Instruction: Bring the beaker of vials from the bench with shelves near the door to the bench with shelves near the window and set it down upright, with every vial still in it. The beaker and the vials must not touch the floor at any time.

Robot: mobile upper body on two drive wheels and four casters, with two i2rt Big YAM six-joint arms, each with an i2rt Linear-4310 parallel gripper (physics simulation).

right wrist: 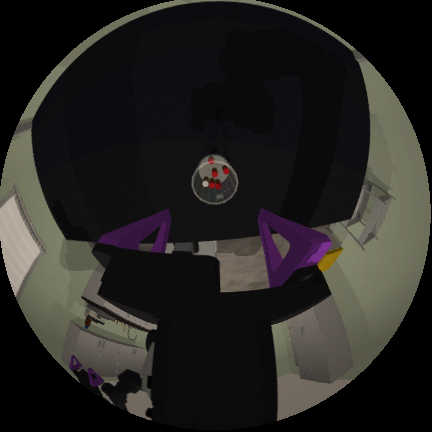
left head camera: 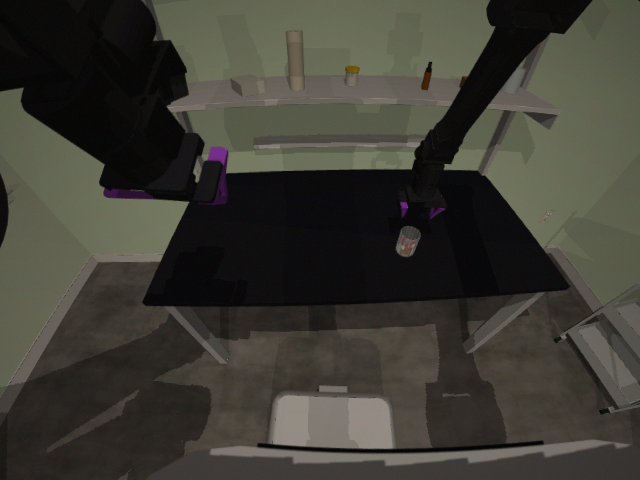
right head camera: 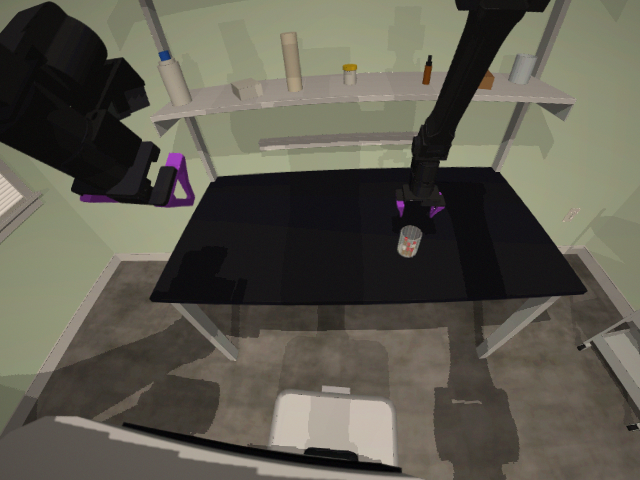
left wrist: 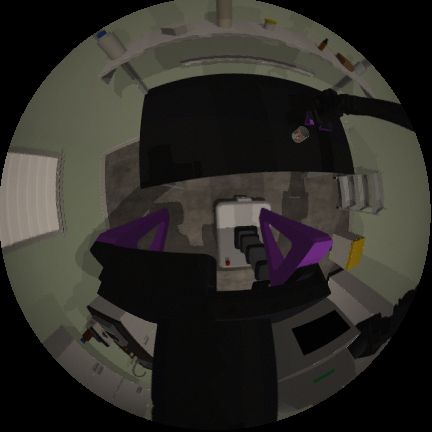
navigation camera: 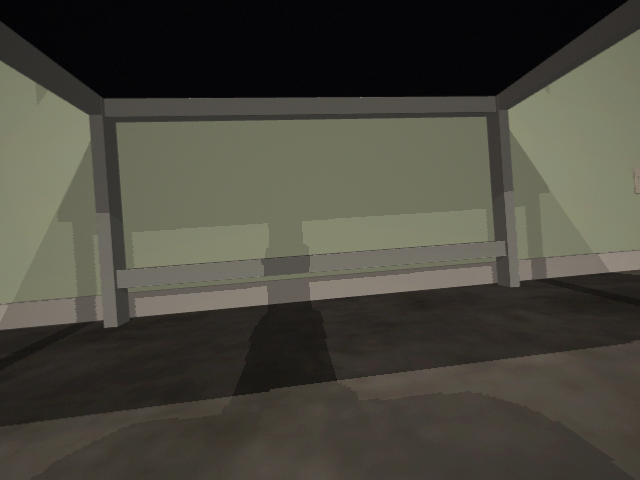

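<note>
The clear beaker (left head camera: 407, 241) (right head camera: 409, 241) (left wrist: 300, 134) (right wrist: 205, 196) stands upright on the black top of the bench with shelves (left head camera: 310, 232) (right head camera: 310, 237) (left wrist: 215, 125) (right wrist: 125, 90); a window with blinds (left wrist: 30, 200) is on the wall at its left. Several vials (right wrist: 214, 173), most with red caps and one white, are inside the beaker. My right gripper (left head camera: 420, 210) (right head camera: 418, 208) (left wrist: 311, 125) (right wrist: 213, 213) is open and empty, behind the beaker and apart from it. My left gripper (left wrist: 213, 212) is open and empty, raised at the left of the bench in the head views.
The shelf (left head camera: 330, 99) (right head camera: 330, 98) above the bench holds a tall beige cylinder (left head camera: 295, 59), a yellow-lidded jar (left head camera: 352, 76) and a brown bottle (left head camera: 426, 79). A grey cart (left head camera: 594, 374) stands at the right. My white base (left head camera: 330, 418) is in front of the bench.
</note>
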